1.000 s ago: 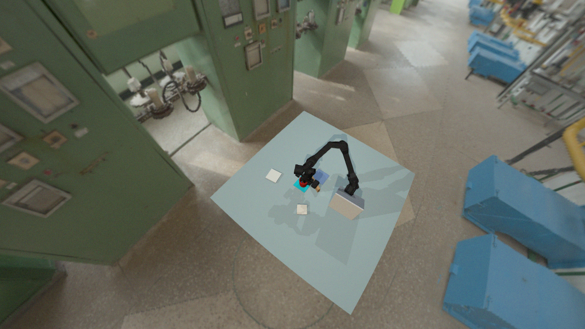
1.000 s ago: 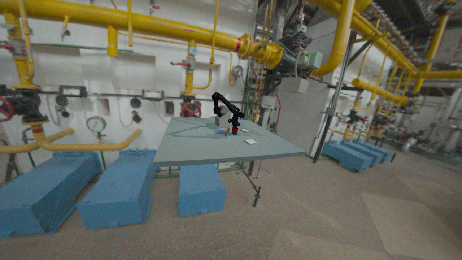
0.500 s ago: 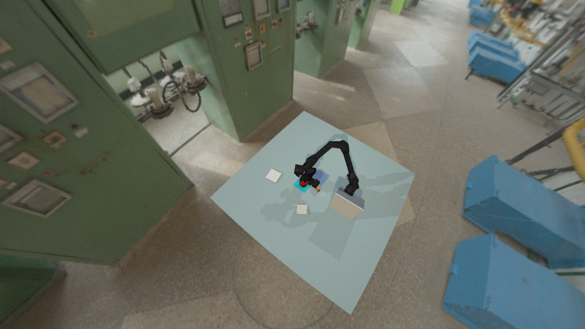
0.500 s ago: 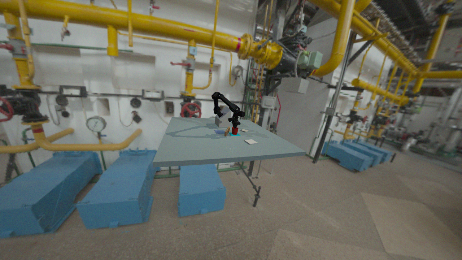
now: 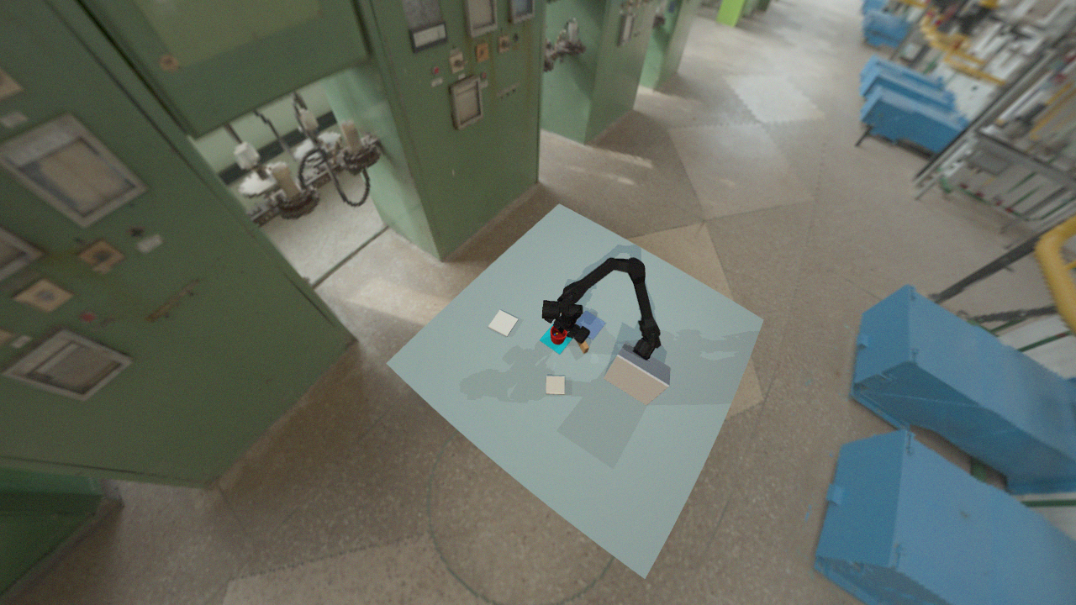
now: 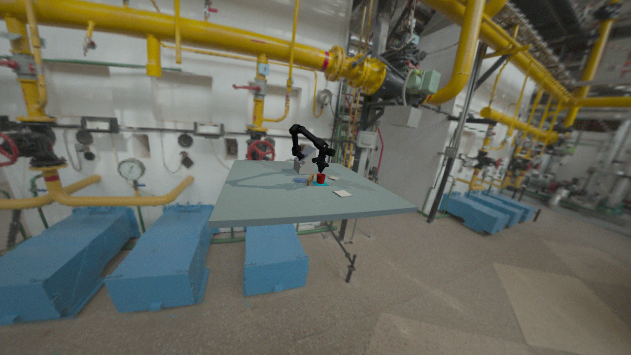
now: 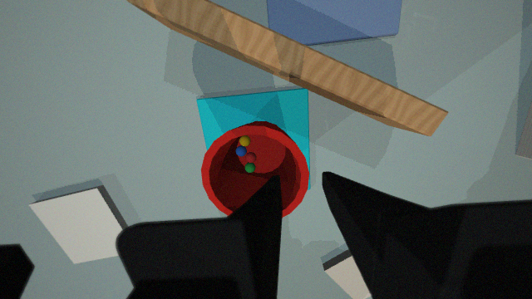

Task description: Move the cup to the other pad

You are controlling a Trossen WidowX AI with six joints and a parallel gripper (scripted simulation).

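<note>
My gripper tip is 40 mm above the red cup and 30 mm short of it. The rest, counted from my gripper tip: wooden bar 70 mm to the right, 70 mm below; then blue pad 150 mm to the right, 90 mm below, 30 mm behind.
</note>
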